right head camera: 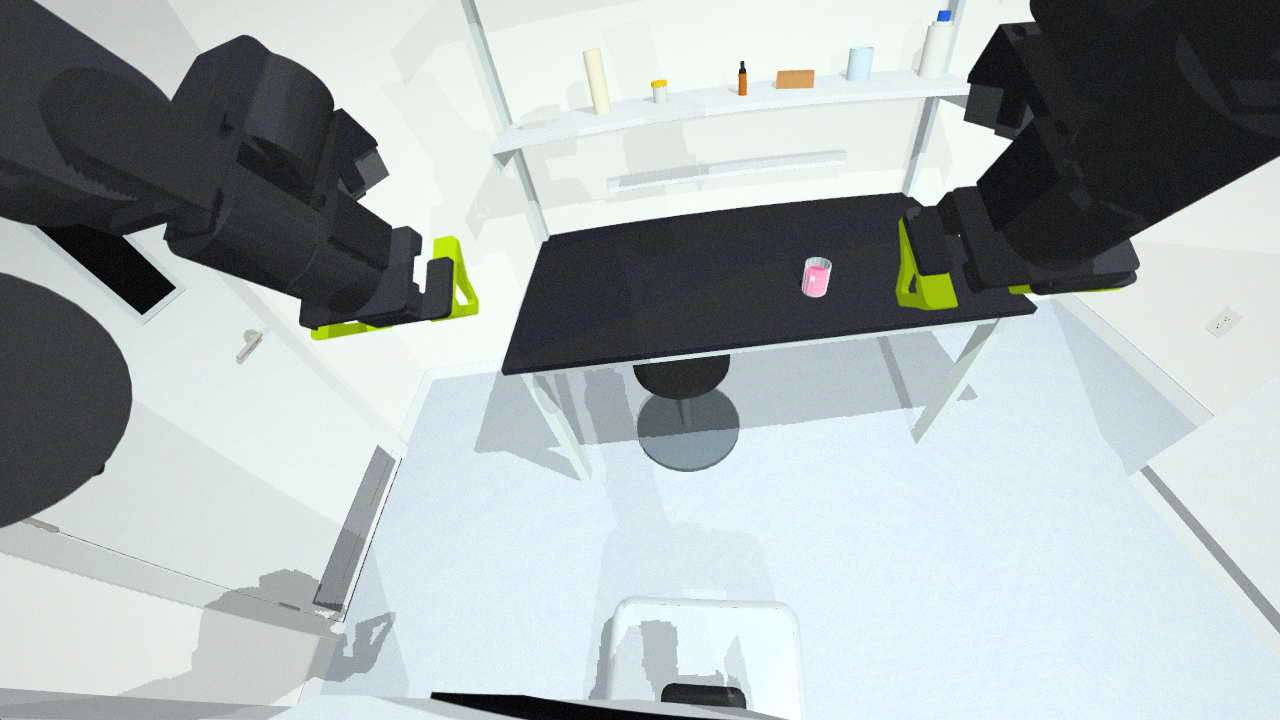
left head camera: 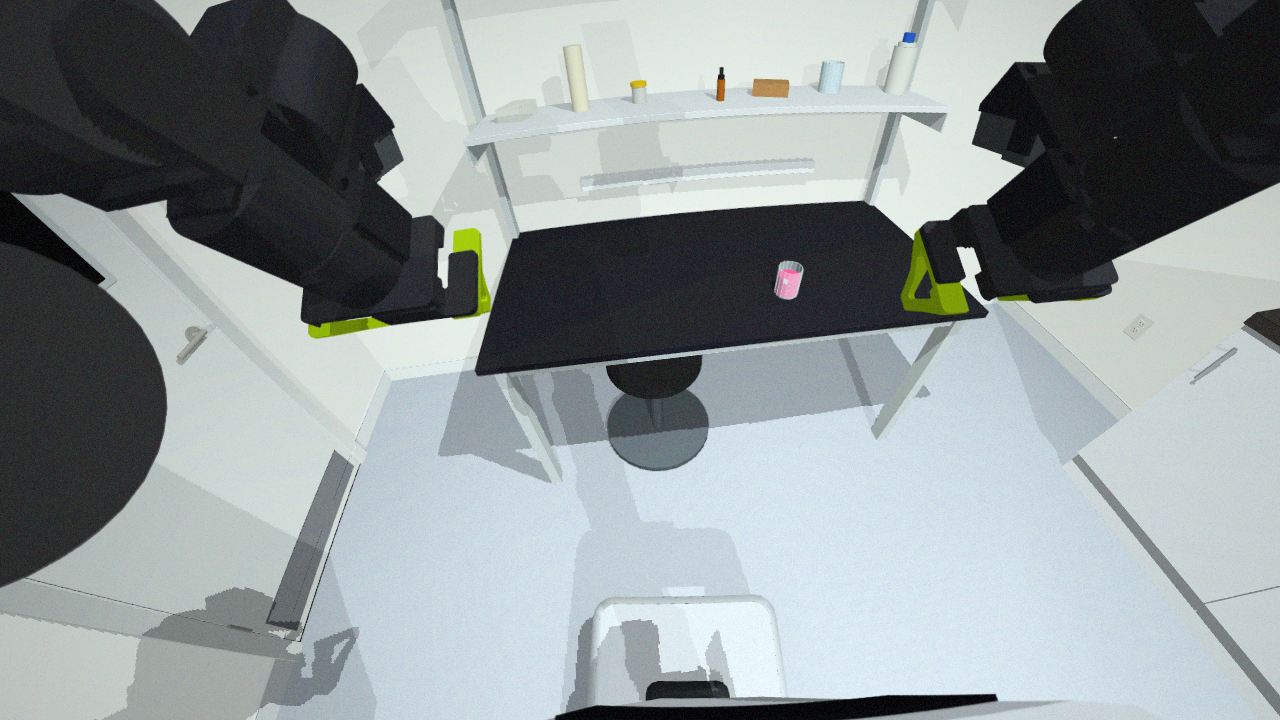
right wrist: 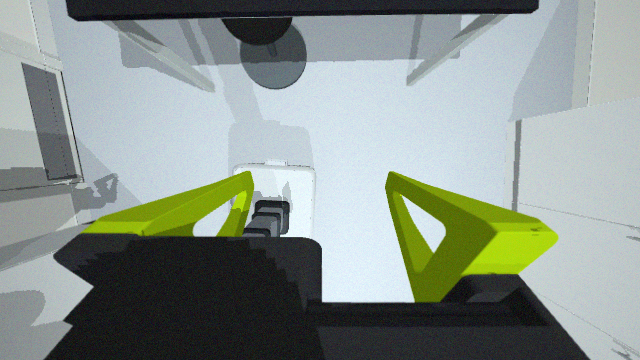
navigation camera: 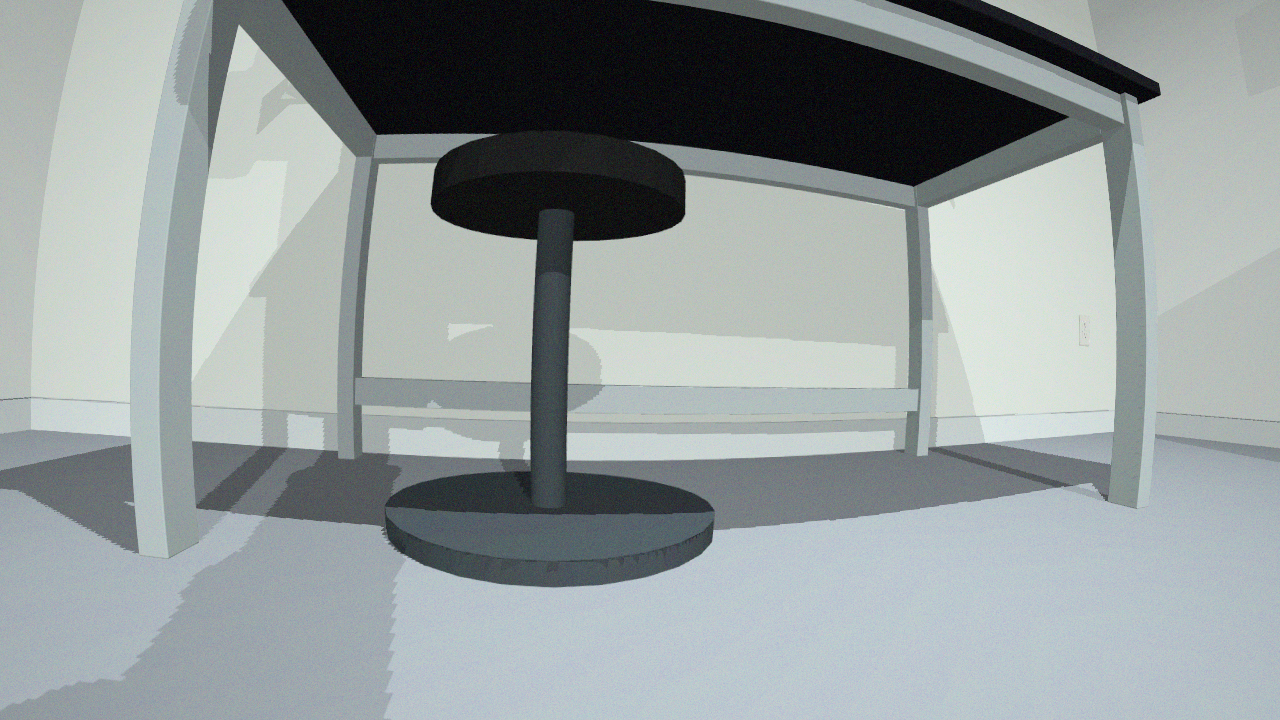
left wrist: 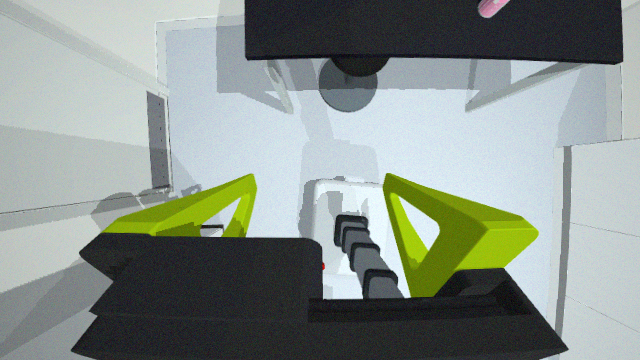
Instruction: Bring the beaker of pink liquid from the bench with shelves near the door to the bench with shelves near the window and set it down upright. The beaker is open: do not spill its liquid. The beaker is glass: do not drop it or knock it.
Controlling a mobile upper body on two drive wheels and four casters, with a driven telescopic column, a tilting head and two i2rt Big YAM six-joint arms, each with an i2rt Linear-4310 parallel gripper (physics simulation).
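Note:
The glass beaker of pink liquid [left head camera: 788,282] [right head camera: 815,279] [left wrist: 491,6] stands upright on the black bench top [left head camera: 626,286] [right head camera: 662,286] [left wrist: 400,35] [right wrist: 320,9], right of its middle and near the front edge in the head views. My left gripper [left head camera: 420,308] [right head camera: 402,308] [left wrist: 319,180] is open and empty, off the bench's left front corner in the picture. My right gripper [left head camera: 993,295] [right head camera: 989,282] [right wrist: 319,178] is open and empty, to the right of the beaker and apart from it. The beaker does not show in the right wrist view. The other bench does not show.
A wall shelf [left head camera: 671,107] above the bench holds several bottles and containers. A round stool [left head camera: 657,429] [right wrist: 275,60] [navigation camera: 559,188] stands partly under the bench, between its legs [navigation camera: 165,358] [navigation camera: 1134,358]. A door handle [left head camera: 192,342] shows at the left, a white cabinet [left head camera: 1190,483] at the right.

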